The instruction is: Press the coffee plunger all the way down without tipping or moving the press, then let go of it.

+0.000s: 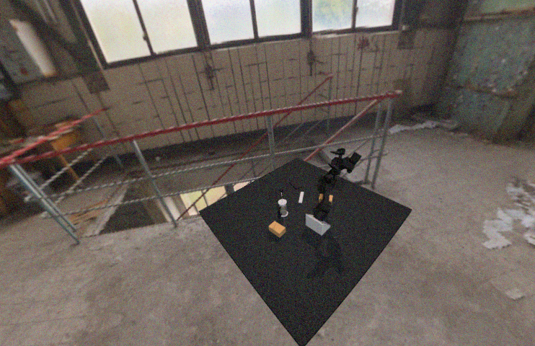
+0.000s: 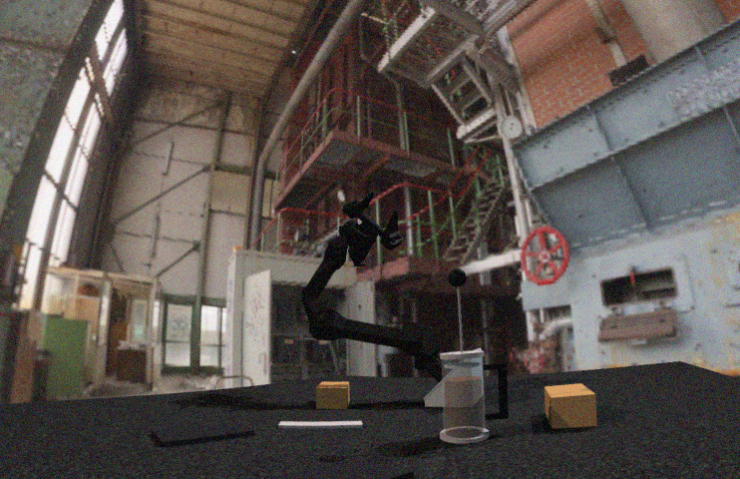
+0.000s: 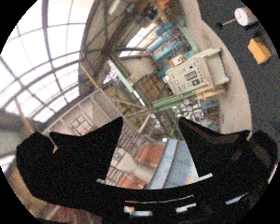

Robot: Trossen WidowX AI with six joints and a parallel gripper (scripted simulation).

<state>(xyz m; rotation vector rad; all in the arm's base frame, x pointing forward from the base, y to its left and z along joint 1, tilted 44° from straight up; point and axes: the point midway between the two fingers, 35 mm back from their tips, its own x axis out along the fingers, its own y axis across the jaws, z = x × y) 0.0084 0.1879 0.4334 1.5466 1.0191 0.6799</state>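
My gripper tip is 24 cm short of the glass coffee press, 25 cm to the right of it and 40 cm above it.
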